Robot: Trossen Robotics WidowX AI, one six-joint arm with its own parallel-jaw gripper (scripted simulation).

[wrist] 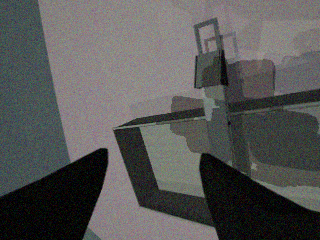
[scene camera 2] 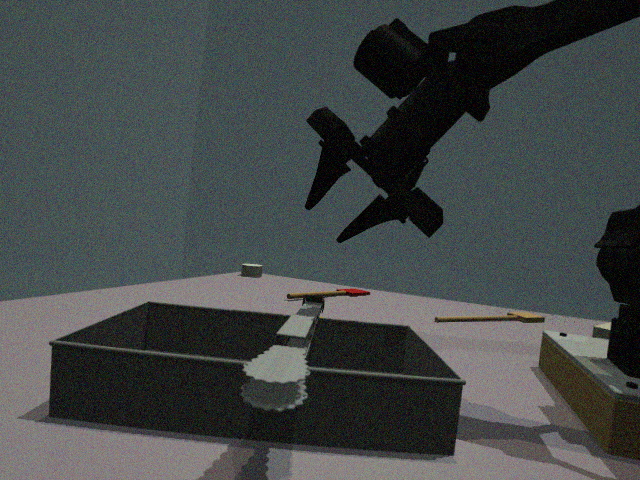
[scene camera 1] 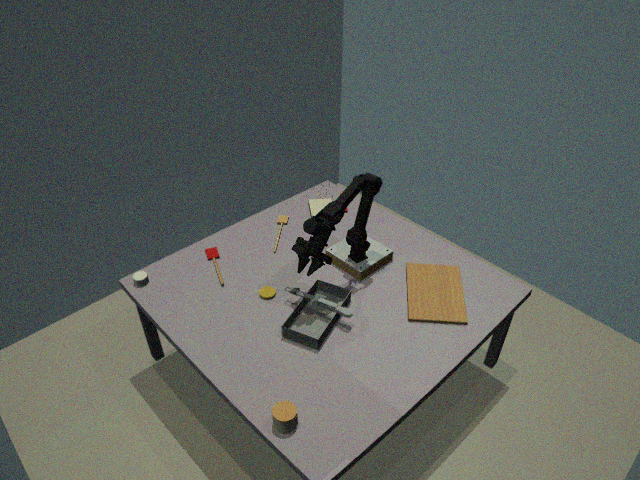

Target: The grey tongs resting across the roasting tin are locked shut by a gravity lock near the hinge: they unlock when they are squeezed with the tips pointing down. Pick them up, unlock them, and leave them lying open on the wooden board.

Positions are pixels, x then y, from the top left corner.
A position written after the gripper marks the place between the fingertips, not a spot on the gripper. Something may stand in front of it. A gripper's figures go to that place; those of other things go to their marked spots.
Labels:
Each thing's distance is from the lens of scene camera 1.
gripper (scene camera 1: pixel 303 274): 196 cm
wooden board (scene camera 1: pixel 434 292): 216 cm
roasting tin (scene camera 1: pixel 309 324): 199 cm

